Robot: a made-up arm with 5 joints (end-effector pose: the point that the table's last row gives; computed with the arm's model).
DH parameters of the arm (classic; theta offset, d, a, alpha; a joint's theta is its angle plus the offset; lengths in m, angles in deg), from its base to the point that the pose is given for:
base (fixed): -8.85 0 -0.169 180
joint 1: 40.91 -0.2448 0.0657 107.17
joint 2: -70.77 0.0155 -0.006 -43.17
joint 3: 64.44 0.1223 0.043 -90
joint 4: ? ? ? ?
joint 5: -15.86 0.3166 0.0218 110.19
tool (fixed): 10.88 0.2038 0 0
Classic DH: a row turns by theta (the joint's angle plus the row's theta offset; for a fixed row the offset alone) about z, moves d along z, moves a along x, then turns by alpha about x.
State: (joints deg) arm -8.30 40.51 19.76 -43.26 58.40
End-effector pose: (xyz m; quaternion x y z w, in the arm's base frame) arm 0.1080 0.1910 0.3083 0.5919 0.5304 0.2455 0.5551
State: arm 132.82 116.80 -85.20 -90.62 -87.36
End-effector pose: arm -0.3272 0.2108 0.1867 0.1211 -0.8646 -0.1428 0.4663
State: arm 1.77 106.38 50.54 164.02 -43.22
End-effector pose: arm -0.2870 0.2107 0.0321 -0.6632 0.5870 -0.0260 0.4637
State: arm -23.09 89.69 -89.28 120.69 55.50
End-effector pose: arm 0.1782 0.0409 0.2838 0.2787 -0.0874 -0.5342 0.7933
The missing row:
joint 4: -49.46 0.1492 -0.0141 104.67
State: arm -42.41 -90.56 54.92 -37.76 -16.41
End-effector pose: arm -0.2361 0.1369 0.2768 0.3094 -0.6271 0.4728 0.5362
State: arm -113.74 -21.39 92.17 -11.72 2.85
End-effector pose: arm -0.1381 0.2447 0.4418 0.5781 0.5658 0.3801 0.4486
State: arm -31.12 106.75 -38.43 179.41 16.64
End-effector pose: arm 0.0702 -0.0044 0.1455 -0.4114 -0.1337 -0.7223 0.5396
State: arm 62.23 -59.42 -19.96 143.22 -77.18
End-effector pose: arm -0.3134 -0.2134 0.6212 0.5549 0.0080 0.3369 0.7606
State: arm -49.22 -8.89 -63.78 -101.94 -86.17
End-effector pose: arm -0.1368 -0.1926 0.2902 0.2299 -0.2495 0.8815 0.3283
